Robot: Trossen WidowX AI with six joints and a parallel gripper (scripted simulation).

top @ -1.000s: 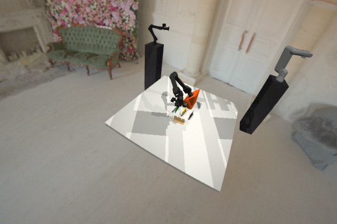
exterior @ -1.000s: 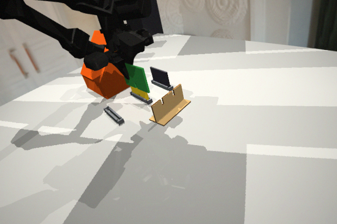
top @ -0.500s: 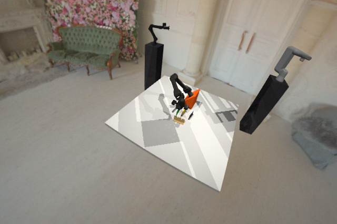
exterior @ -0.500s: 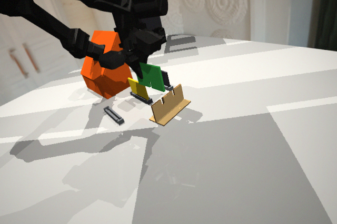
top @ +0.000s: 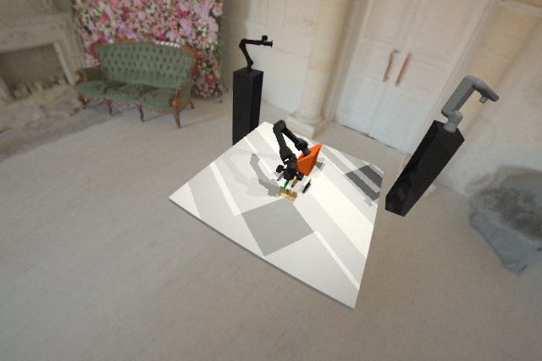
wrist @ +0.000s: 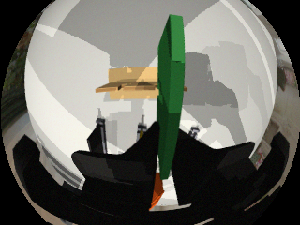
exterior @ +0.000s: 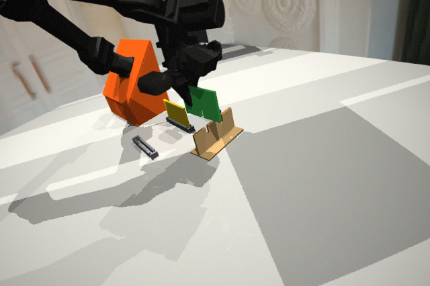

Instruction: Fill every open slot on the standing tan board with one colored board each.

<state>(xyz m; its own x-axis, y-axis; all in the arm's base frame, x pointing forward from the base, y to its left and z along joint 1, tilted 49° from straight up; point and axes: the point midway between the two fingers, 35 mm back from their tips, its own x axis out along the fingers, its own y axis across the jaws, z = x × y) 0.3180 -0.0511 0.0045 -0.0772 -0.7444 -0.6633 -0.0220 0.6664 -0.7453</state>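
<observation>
My gripper tip is 8 cm above the tan board, 3 cm to the right of it and 3 cm short of it. The rest, counted from my gripper tip: yellow board 12 cm behind, 8 cm below, 3 cm to the left; then green board 3 cm ahead; then black board 13 cm to the left, 11 cm behind, 8 cm below.
</observation>
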